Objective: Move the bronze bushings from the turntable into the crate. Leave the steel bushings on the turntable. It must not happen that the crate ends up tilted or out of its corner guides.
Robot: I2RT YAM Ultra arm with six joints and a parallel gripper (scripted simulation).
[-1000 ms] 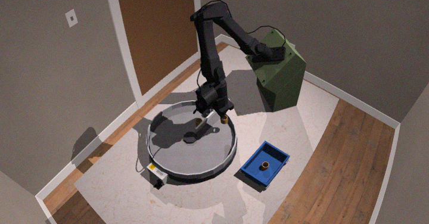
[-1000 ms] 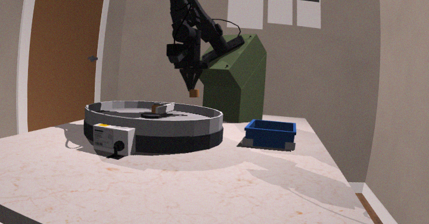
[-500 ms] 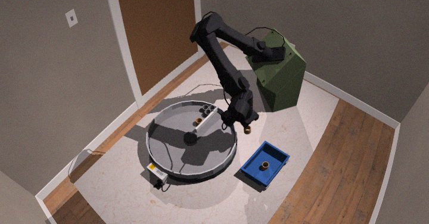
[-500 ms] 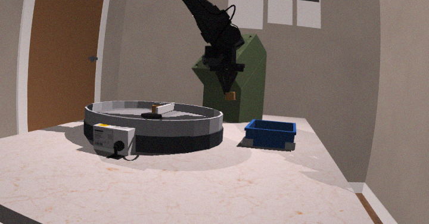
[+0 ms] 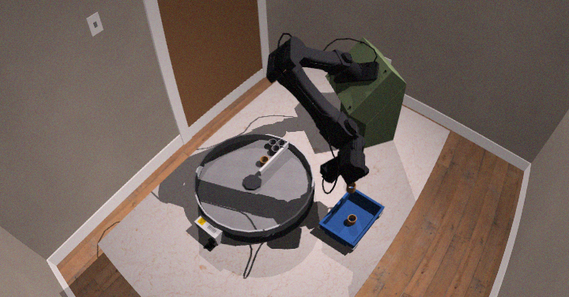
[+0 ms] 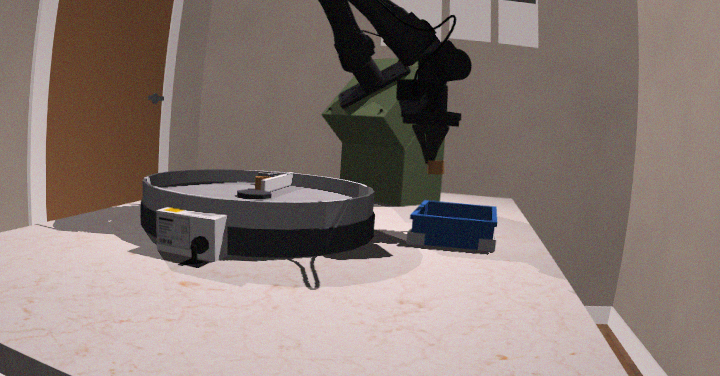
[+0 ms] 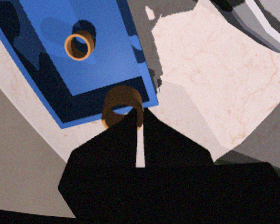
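Right now the blue crate is 70 mm ahead of my hand, 40 mm to the left of it and 110 mm below it. Round my hand: grey turntable: 30 mm ahead, 320 mm to the right, 80 mm below.
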